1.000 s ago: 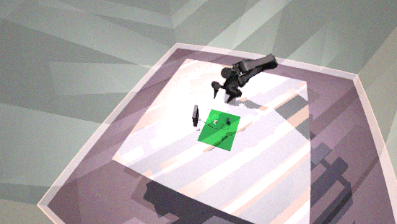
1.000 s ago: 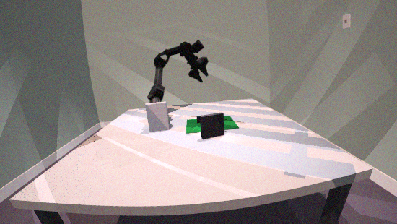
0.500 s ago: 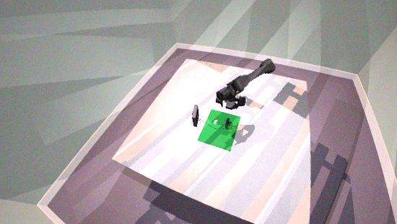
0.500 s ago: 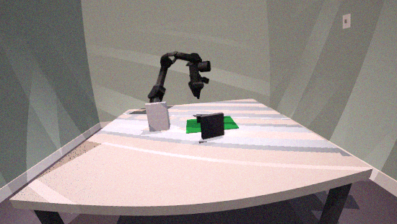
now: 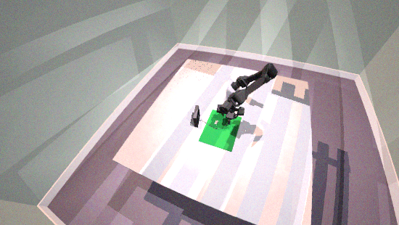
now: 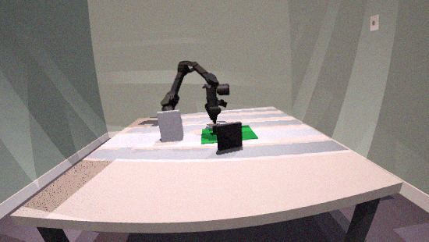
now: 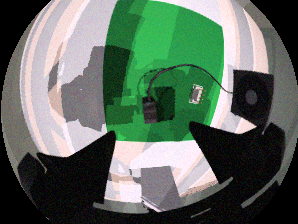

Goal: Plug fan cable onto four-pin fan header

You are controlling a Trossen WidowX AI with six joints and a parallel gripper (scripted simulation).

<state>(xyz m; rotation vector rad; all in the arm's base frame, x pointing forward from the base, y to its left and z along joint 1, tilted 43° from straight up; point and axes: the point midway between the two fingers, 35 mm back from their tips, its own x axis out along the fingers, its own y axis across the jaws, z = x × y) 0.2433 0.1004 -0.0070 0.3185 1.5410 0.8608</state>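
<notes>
The dark plug lies 5 cm below my gripper tip and 1 cm ahead of it. From my gripper tip the other things lie so: green board (8 cm below, 8 cm ahead, 3 cm to the right); black fan (21 cm to the right, 9 cm ahead, 1 cm below).
</notes>
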